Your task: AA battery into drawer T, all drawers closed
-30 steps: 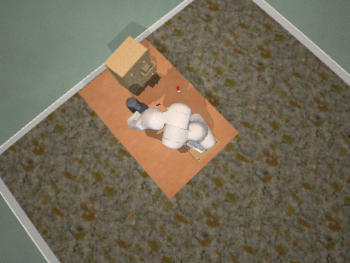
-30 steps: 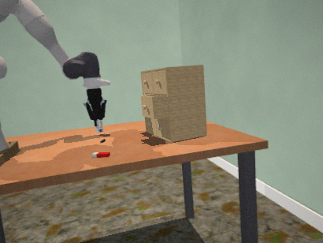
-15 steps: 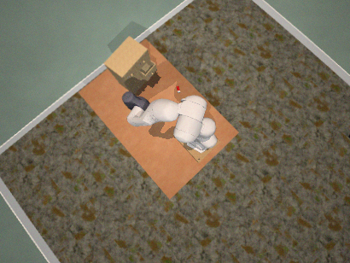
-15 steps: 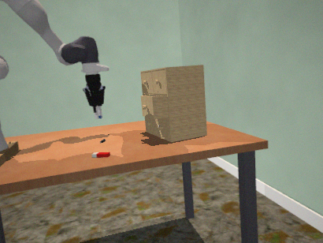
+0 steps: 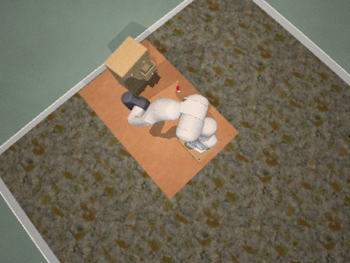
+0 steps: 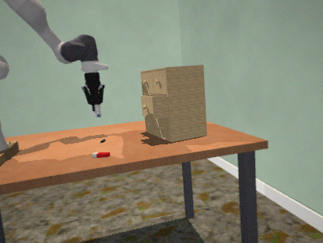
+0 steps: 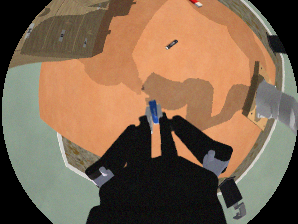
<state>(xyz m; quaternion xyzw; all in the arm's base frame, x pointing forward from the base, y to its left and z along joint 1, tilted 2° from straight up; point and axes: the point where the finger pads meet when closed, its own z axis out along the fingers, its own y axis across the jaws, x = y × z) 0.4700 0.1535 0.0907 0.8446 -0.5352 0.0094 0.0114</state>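
The small black piece lies 180 mm to the right of my hand, 130 mm below it and 10 mm behind it. From my hand the other things lie so: white cylinder 420 mm to the right, 130 mm below, 70 mm behind; then blue AA battery 30 mm below; then drawer 320 mm to the right, 260 mm ahead.
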